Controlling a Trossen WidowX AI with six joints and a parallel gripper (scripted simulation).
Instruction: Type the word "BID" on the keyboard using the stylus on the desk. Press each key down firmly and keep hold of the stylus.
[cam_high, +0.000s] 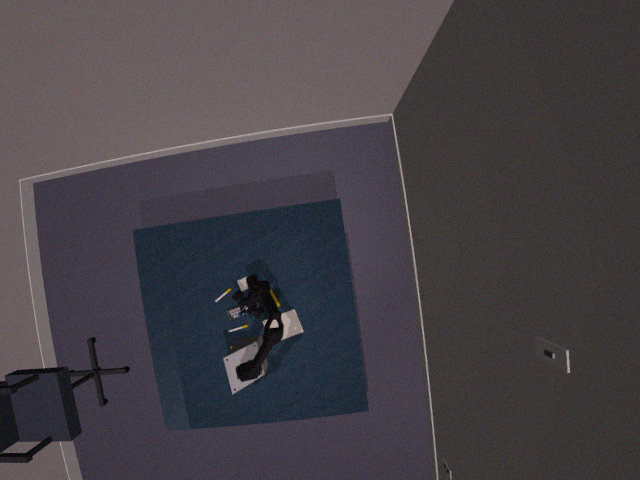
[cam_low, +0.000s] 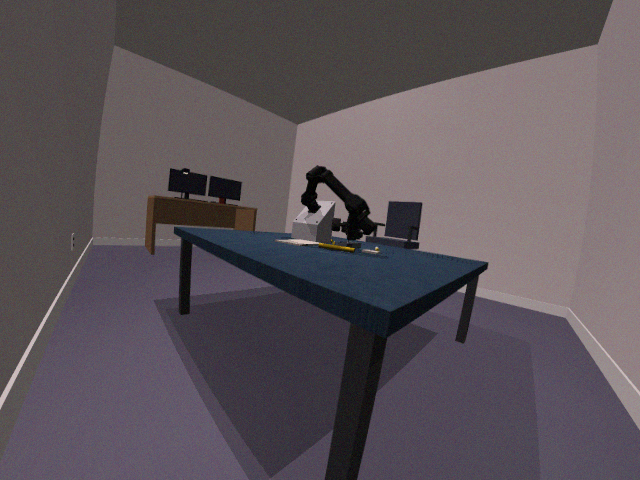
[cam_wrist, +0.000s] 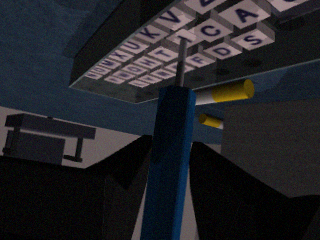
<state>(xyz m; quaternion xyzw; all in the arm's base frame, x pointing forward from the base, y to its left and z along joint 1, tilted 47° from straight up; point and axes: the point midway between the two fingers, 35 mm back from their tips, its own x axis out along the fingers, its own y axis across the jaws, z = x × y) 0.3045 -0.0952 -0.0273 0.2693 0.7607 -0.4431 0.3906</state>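
Now: the D key 5 cm below my gripper tip, 2 cm behind it and 1 cm to the right of it. Also, from my gripper tip: blue stylus (1 cm below); then I key (6 cm below); then grey stylus tip (5 cm below).
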